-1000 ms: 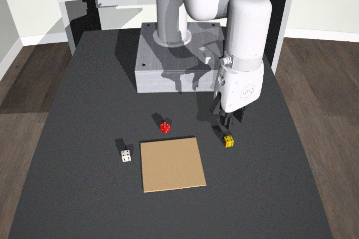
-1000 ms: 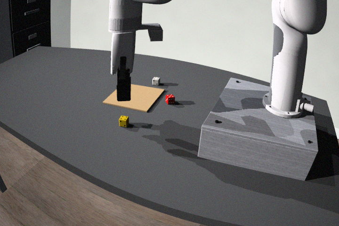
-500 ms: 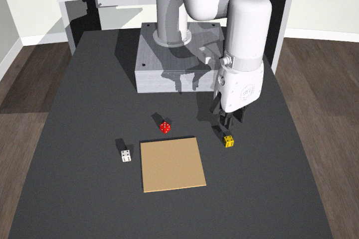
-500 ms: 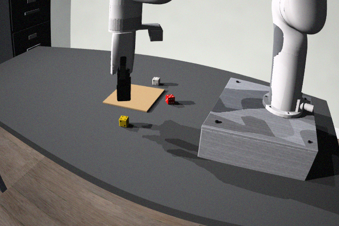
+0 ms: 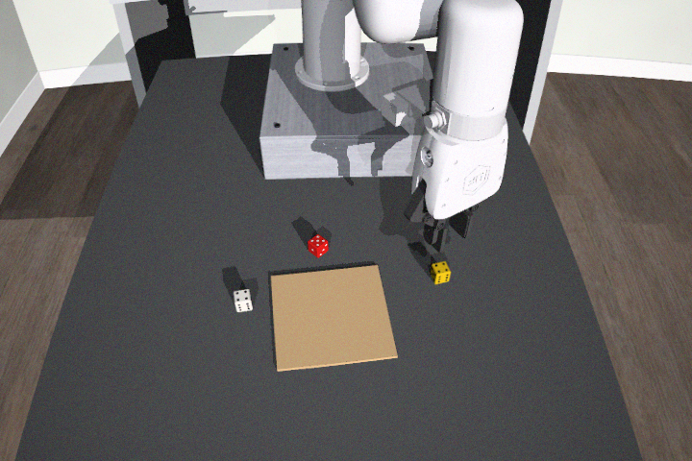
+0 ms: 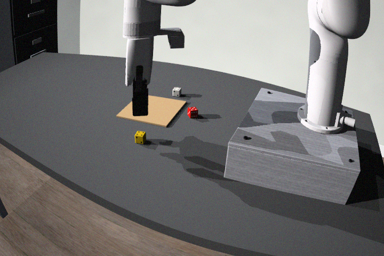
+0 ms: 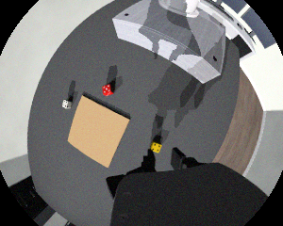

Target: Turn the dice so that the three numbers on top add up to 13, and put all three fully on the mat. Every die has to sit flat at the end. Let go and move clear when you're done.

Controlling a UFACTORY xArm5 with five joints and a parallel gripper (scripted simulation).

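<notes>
The yellow die is 8 cm below my hand. Round my hand: red die (2 cm behind, 16 cm to the right, 8 cm below); then tan mat (9 cm ahead, 13 cm to the right, 9 cm below); then white die (9 cm ahead, 24 cm to the right, 8 cm below).
</notes>
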